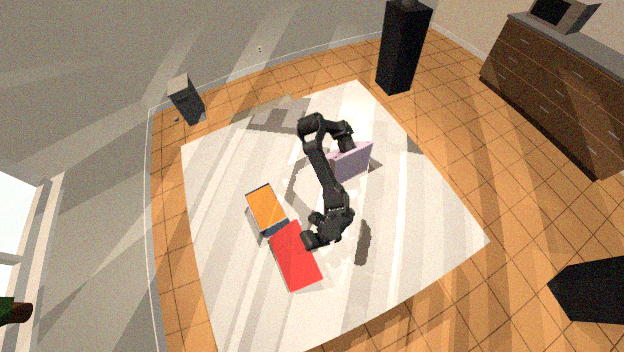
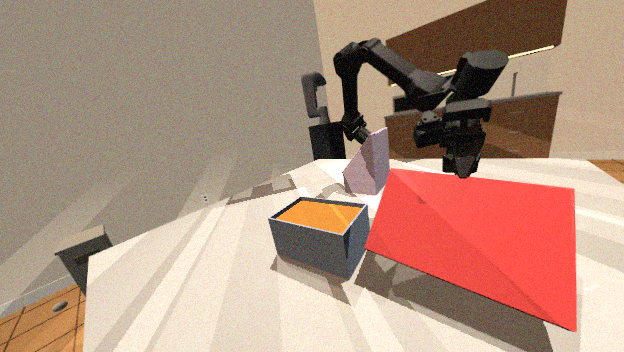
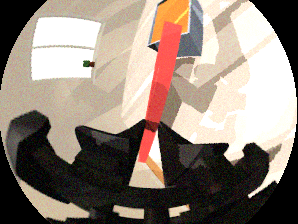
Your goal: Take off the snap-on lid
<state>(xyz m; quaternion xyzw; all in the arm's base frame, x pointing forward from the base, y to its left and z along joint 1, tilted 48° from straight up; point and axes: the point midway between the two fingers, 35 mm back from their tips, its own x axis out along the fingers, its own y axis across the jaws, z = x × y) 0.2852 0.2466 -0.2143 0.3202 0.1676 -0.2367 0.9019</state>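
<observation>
My gripper tip is now 6 cm short of the red lid and 5 cm above it. Round my gripper tip: storage box (11 cm ahead, 26 cm to the right, 11 cm below).
</observation>
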